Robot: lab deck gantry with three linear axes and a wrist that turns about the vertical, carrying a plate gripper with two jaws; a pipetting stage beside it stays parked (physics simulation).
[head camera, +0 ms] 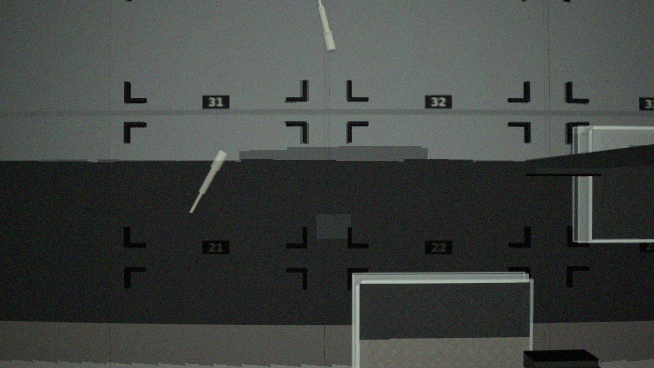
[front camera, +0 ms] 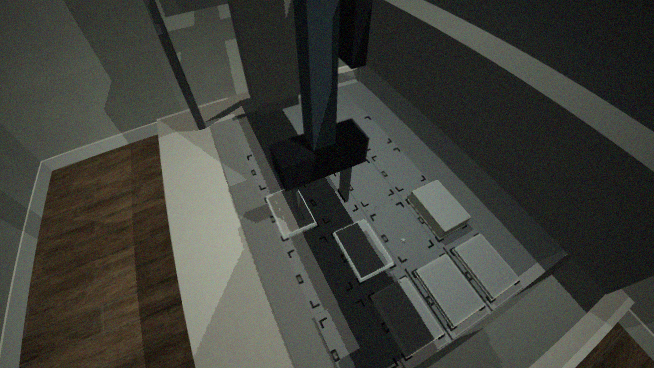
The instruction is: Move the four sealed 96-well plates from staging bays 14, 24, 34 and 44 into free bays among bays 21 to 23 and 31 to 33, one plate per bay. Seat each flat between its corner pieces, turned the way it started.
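Places are measured from the robot's base along level axes (x ahead, y left, z up), in metres.
Pixels of known places: gripper, between the fingertips: (head camera: pixel 555 263) (front camera: pixel 321 205); robot's base, origin of its link: (front camera: pixel 248 157).
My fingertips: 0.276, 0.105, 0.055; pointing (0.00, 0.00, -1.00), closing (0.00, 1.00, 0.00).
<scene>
Ahead of a thing's pixels: the offset from my fingertips to its top centre, as dx, dy, dz. "spot": to the spot under its first point.
My gripper (front camera: pixel 323 204) (head camera: pixel 562 262) hangs above the deck, jaws wide apart, with no plate between them. A plate {+0.280, +0.152, -0.026} (front camera: pixel 450 291) sits in bay 34, another plate {+0.280, +0.259, -0.026} (front camera: pixel 486 266) in bay 44, and a shaded plate {+0.280, +0.045, -0.026} (front camera: pixel 406 317) in bay 24. A pale-rimmed plate {+0.116, +0.045, -0.041} (front camera: pixel 363 250) (head camera: pixel 582 200) lies flat in bay 23, partly covered by the upper jaw in the head view. Bay 14 {spot: +0.280, -0.108, -0.040} (front camera: pixel 335 355) holds no plate. Bays 21 {spot: -0.212, -0.001, -0.055} (head camera: pixel 215 247), 22 (head camera: pixel 438 247), 31 (head camera: pixel 215 102) and 32 {spot: -0.048, +0.106, -0.055} (head camera: pixel 438 102) show no plate.
A pale-rimmed plate {-0.048, -0.062, -0.041} (front camera: pixel 291 215) (head camera: pixel 442 310) sits in bay 12. A tall box {+0.116, +0.259, -0.013} (front camera: pixel 441 206) stands in bay 43. A thin pen-like object {-0.217, +0.047, -0.048} (head camera: pixel 210 180) lies in bay 21, another {-0.133, +0.166, -0.048} (head camera: pixel 327 32) between bays 31 and 32. A small pale thing {+0.140, +0.140, -0.051} (front camera: pixel 403 240) is in bay 33.
</scene>
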